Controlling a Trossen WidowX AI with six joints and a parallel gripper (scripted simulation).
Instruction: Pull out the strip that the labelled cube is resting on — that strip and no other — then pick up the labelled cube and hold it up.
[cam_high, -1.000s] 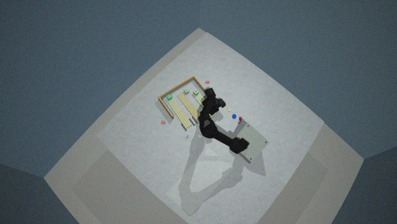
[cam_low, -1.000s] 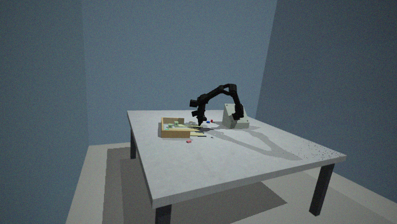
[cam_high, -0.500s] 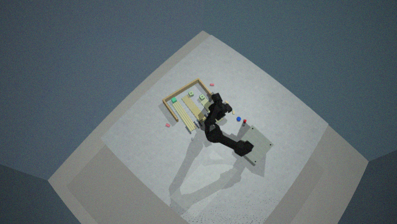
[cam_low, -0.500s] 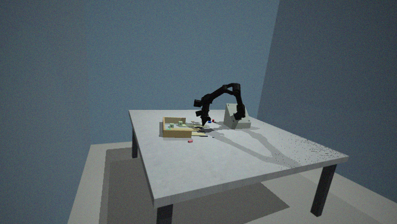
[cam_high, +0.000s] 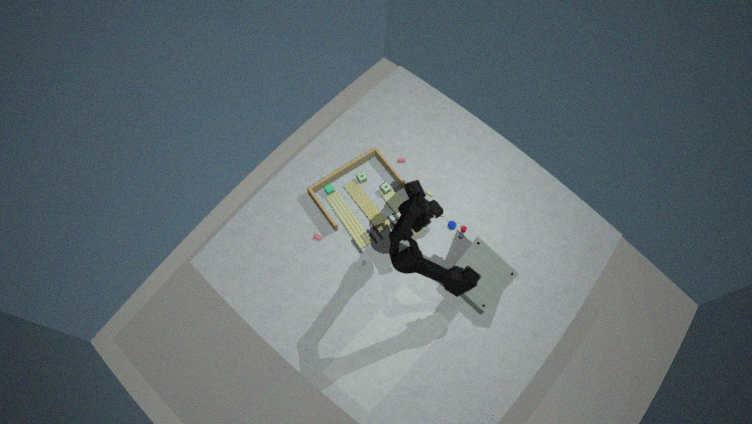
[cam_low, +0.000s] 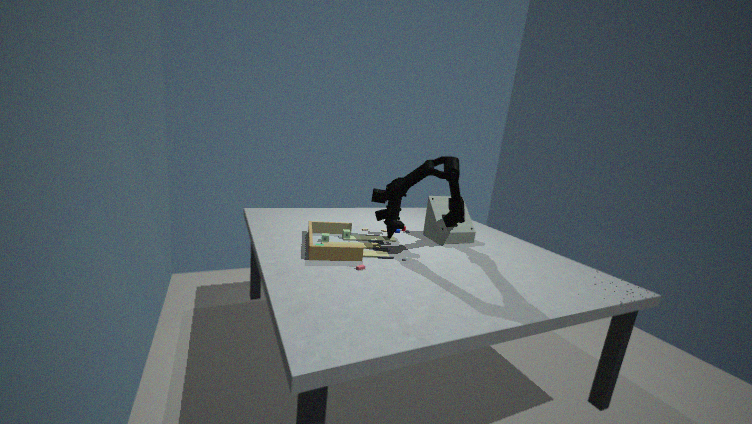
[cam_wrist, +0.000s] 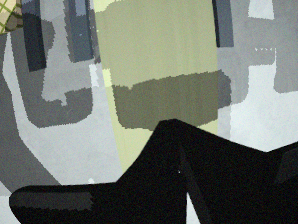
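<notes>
The blue piece lies 100 mm behind my gripper tip and 100 mm to the right of it. From my gripper tip the other things lie so: red piece: 140 mm behind, 120 mm to the right, 10 mm above.
</notes>
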